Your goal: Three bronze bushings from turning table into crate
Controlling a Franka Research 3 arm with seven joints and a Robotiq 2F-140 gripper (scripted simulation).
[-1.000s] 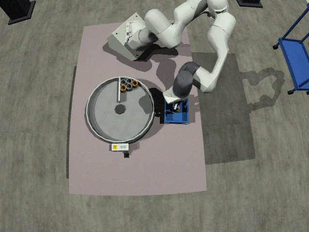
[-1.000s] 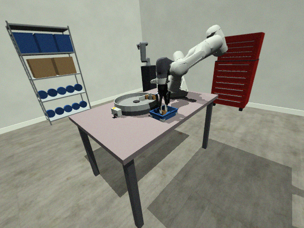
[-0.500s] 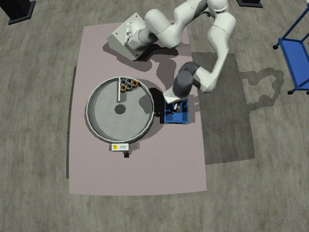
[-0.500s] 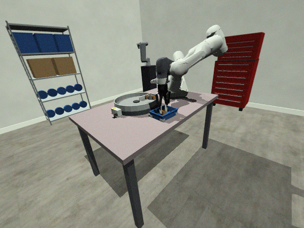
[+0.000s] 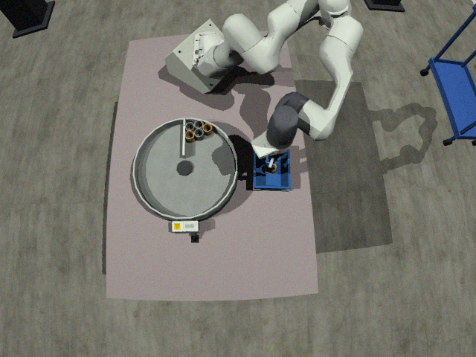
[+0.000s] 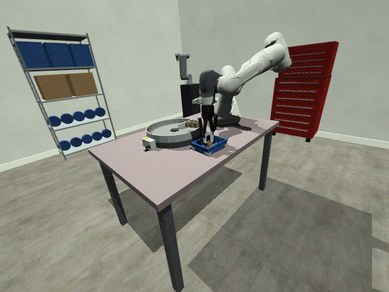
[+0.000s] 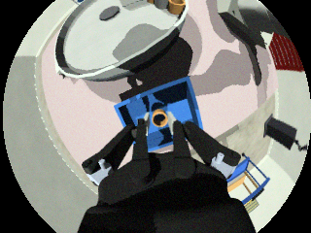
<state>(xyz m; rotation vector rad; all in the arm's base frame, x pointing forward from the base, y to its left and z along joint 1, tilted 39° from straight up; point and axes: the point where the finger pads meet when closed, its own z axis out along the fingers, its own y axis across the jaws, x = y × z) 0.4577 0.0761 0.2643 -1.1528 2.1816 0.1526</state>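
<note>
The blue crate lies 50 mm below my hand and 10 mm to the left of it. Round my hand: turning table: 340 mm to the right, 40 mm behind, 20 mm below.
</note>
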